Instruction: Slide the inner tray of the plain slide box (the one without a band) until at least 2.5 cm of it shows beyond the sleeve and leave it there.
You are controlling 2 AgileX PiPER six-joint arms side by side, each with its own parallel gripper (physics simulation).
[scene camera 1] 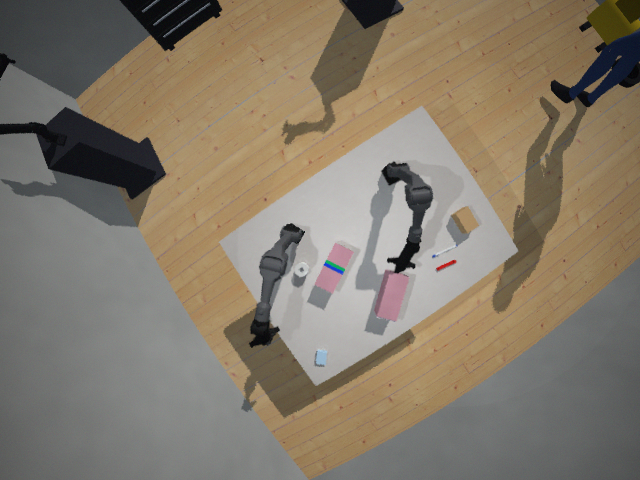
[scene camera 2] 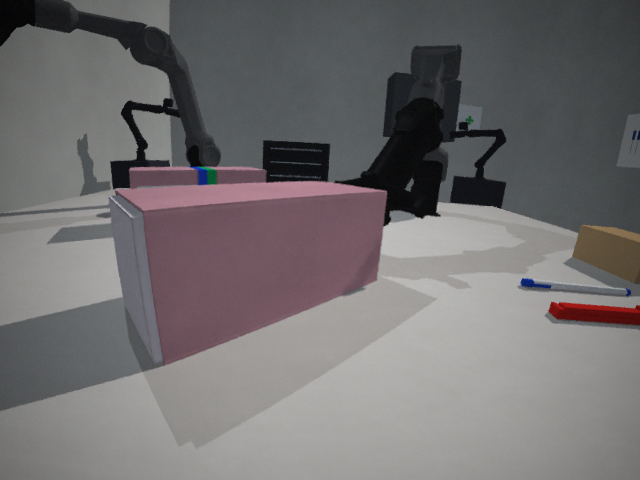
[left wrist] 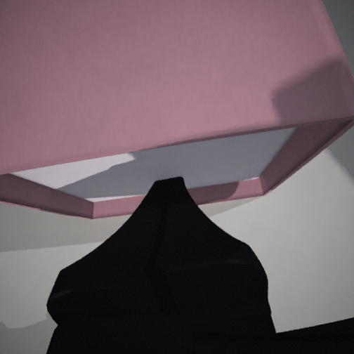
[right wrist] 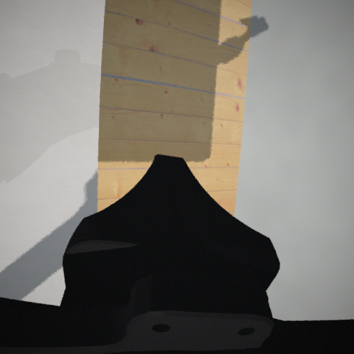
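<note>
The plain slide box's pink sleeve [scene camera 1: 392, 295] [scene camera 2: 268, 248] [left wrist: 175, 75] lies on the table. Its white inner tray [scene camera 2: 129, 258] sticks out a little at the sleeve's left end in scene camera 2. At the opposite end, the tray's end face [left wrist: 225, 155] sits recessed inside the sleeve in the left wrist view. My left gripper [scene camera 1: 398, 269] [left wrist: 172, 195] is shut, its tips at that recessed end's opening; whether they touch the tray is unclear. My right gripper [scene camera 1: 264, 338] [right wrist: 166, 173] is shut and empty, beyond the table's lower-left edge in scene camera 1.
A pink box with a green and blue band [scene camera 1: 340, 253] [scene camera 2: 165, 177] lies beside the plain one. Also there are a white roll [scene camera 1: 301, 269], a light blue block [scene camera 1: 321, 357], a tan block [scene camera 1: 465, 219] [scene camera 2: 610, 248], a pen [scene camera 1: 444, 251] [scene camera 2: 578, 287] and a red stick [scene camera 1: 446, 265] [scene camera 2: 594, 313].
</note>
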